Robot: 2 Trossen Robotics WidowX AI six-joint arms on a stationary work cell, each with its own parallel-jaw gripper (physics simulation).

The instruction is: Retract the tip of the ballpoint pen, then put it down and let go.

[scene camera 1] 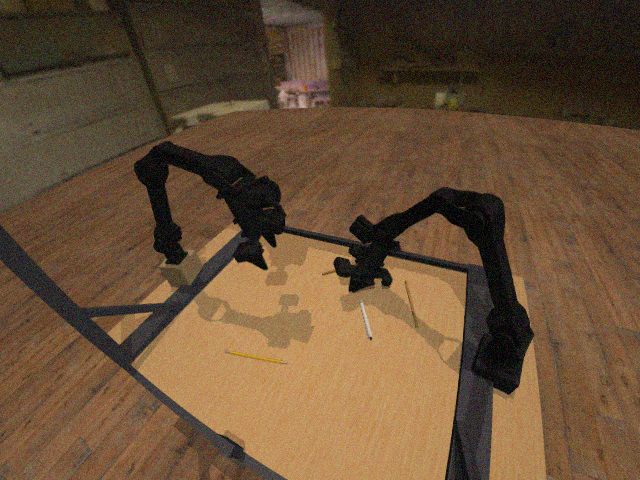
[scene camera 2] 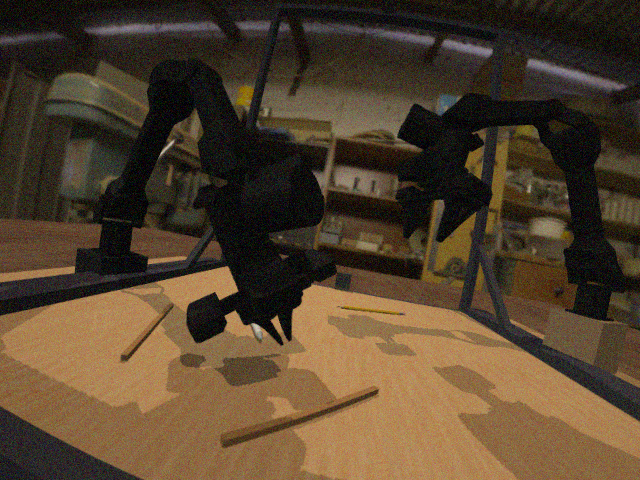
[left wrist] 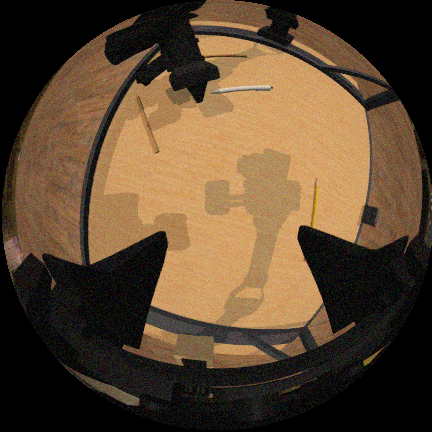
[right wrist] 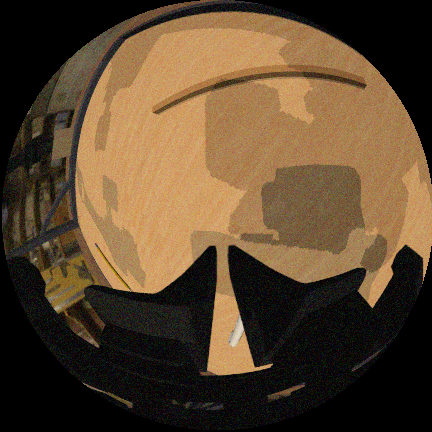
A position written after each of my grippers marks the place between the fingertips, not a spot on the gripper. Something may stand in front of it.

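Note:
Tan block (scene camera 2: 599, 343), (left wrist: 197, 347). My right gripper (scene camera 2: 285, 341), (scene camera 1: 350, 291), (left wrist: 199, 100), (right wrist: 221, 251). My left gripper (scene camera 2: 420, 239), (scene camera 1: 270, 257), (left wrist: 234, 235): open, holding nothing.

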